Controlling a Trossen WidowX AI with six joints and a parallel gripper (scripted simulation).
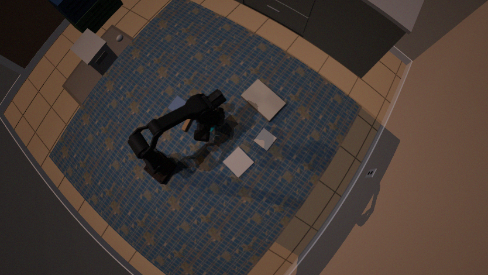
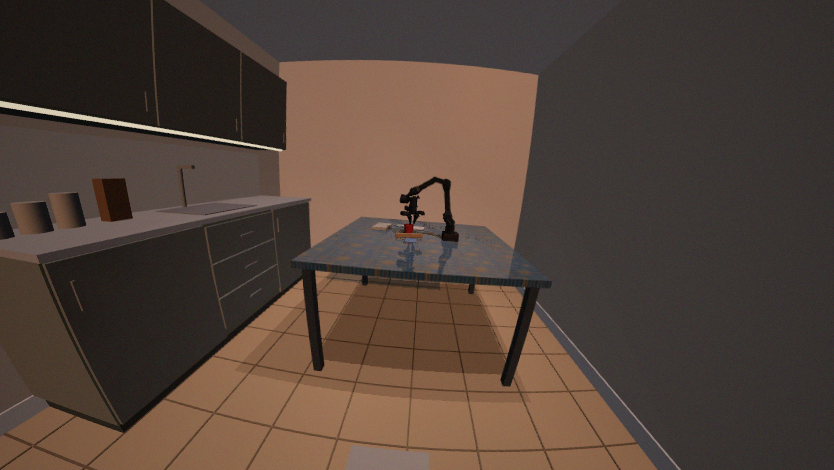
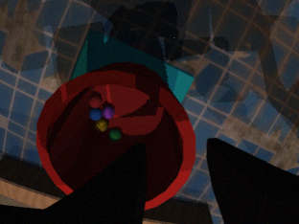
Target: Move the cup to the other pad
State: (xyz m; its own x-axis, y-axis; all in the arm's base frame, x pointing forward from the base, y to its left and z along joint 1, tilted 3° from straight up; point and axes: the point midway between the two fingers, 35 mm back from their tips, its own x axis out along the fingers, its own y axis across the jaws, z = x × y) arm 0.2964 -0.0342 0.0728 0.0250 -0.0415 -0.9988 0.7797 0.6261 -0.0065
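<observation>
Now: gripper tip 4 cm above the red cup, 2 cm to the right of it and 2 cm short of it. Also, from my gripper tip: pale blue pad 19 cm to the left, 9 cm below, 4 cm behind; then teal pad 9 cm below, 3 cm ahead, 2 cm to the left; then wooden bar 11 cm to the left, 7 cm below, 1 cm behind.
</observation>
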